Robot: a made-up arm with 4 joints. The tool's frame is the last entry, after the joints. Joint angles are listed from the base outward.
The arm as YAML. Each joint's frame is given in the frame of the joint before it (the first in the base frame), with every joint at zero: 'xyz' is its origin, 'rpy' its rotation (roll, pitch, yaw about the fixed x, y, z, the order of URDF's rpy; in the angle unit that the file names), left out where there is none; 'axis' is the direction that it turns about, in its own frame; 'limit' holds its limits. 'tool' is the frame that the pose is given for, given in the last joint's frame.
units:
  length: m
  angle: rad
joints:
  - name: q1
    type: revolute
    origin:
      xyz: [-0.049, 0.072, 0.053]
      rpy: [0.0, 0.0, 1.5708]
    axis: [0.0, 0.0, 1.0]
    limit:
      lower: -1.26
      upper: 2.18
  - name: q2
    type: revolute
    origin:
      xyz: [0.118, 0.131, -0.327]
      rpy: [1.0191, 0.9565, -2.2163]
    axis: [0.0, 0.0, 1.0]
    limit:
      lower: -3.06
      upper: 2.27
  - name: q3
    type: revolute
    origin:
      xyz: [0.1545, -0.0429, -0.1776]
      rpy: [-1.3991, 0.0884, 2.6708]
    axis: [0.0, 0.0, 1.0]
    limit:
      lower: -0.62
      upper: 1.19
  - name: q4
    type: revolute
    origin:
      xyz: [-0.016, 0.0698, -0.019]
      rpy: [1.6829, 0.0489, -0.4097]
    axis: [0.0, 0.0, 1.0]
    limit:
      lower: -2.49
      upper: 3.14
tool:
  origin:
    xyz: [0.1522, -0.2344, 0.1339]
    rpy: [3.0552, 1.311, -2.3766]
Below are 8 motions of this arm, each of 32 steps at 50 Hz.
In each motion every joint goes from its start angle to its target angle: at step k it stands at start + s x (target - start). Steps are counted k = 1, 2, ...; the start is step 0. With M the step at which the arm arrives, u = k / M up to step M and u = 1 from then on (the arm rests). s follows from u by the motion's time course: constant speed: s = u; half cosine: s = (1 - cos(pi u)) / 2; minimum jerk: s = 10 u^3 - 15 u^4 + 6 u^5.
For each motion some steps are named. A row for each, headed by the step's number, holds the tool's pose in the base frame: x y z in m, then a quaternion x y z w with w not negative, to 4 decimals.
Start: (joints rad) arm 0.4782 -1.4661 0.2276 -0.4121
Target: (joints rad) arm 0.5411 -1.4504 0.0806 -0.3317
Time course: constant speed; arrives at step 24
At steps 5, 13, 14, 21, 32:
5: -0.3456 0.1443 -0.6825 0.2062 0.4391 0.7266 0.4866
13: -0.3404 0.1398 -0.6811 0.2033 0.4219 0.7275 0.5015
14: -0.3397 0.1392 -0.6809 0.2029 0.4197 0.7276 0.5033
21: -0.3351 0.1349 -0.6793 0.2003 0.4045 0.7279 0.5161
32: -0.3331 0.1330 -0.6786 0.1992 0.3980 0.7279 0.5216

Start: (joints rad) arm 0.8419 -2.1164 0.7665 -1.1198
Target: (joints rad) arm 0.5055 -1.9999 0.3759 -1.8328
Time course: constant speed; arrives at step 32
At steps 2, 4, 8, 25, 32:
2: -0.6030 -0.1621 -0.4183 -0.3011 -0.8671 -0.3926 0.0585
4: -0.6136 -0.1531 -0.4094 -0.3199 -0.8684 -0.3753 0.0525
8: -0.6345 -0.1323 -0.3911 -0.3585 -0.8682 -0.3405 0.0425
25: -0.7066 -0.0029 -0.3131 -0.5288 -0.8253 -0.1957 0.0305
32: -0.7217 0.0657 -0.2823 -0.5977 -0.7882 -0.1406 0.0405

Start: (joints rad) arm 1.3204 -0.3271 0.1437 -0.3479
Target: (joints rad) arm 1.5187 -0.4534 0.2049 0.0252
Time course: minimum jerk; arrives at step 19
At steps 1, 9, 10, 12, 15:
1: -0.1683 0.2802 -0.5633 -0.1602 -0.0515 0.9807 0.0992
9: -0.1891 0.2596 -0.5310 -0.1680 -0.1127 0.9773 0.0624
10: -0.1935 0.2544 -0.5238 -0.1689 -0.1262 0.9760 0.0541
12: -0.2018 0.2439 -0.5102 -0.1699 -0.1517 0.9730 0.0383
15: -0.2103 0.2318 -0.4957 -0.1698 -0.1789 0.9689 0.0213

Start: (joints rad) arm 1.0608 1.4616 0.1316 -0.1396
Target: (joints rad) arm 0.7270 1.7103 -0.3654 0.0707
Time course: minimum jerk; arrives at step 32
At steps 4, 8, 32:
4: -0.3387 0.2748 -0.0152 0.3938 0.7812 -0.4833 0.0328
8: -0.3362 0.2742 -0.0129 0.3853 0.7899 -0.4756 0.0382
32: -0.3002 0.2688 0.0031 0.2977 0.8596 -0.4011 0.1078

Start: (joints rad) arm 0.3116 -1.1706 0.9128 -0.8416
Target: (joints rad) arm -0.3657 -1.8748 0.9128 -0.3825
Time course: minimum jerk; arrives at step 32
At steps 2, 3, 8, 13, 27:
2: -0.2704 0.1251 -0.7071 0.0508 0.6471 0.7091 0.2754
3: -0.2712 0.1262 -0.7069 0.0529 0.6468 0.7089 0.2762
8: -0.2860 0.1485 -0.7027 0.0923 0.6405 0.7046 0.2912
13: -0.3097 0.2093 -0.6888 0.1837 0.6166 0.6913 0.3288
27: -0.2712 0.4104 -0.6231 0.4253 0.4840 0.6194 0.4486

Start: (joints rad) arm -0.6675 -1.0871 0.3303 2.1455
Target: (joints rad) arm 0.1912 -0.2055 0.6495 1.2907
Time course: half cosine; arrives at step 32
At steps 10, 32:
10: -0.1456 0.3643 -0.2104 -0.7401 -0.3343 0.2853 0.5090
32: -0.1873 0.3467 -0.2431 -0.6419 -0.4955 0.5448 0.2134

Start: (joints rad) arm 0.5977 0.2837 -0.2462 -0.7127
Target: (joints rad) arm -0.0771 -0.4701 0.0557 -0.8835
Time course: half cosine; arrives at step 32
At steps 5, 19, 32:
5: 0.0772 0.4202 -0.4950 -0.1067 -0.1283 0.9028 0.3964
19: 0.0874 0.2823 -0.6628 0.0071 0.1209 0.7858 0.6065
32: 0.0206 0.2389 -0.7312 0.1272 0.2404 0.6784 0.6825

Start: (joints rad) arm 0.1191 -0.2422 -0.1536 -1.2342
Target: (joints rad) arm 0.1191 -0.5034 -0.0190 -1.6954
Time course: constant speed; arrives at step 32
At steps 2, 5, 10, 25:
2: -0.0082 0.2950 -0.7677 0.2051 0.2542 0.7602 0.5617
5: -0.0290 0.2917 -0.7779 0.2248 0.2785 0.7525 0.5528
10: -0.0651 0.2860 -0.7923 0.2574 0.3181 0.7379 0.5366
25: -0.1808 0.2685 -0.8139 0.3533 0.4284 0.6810 0.4773

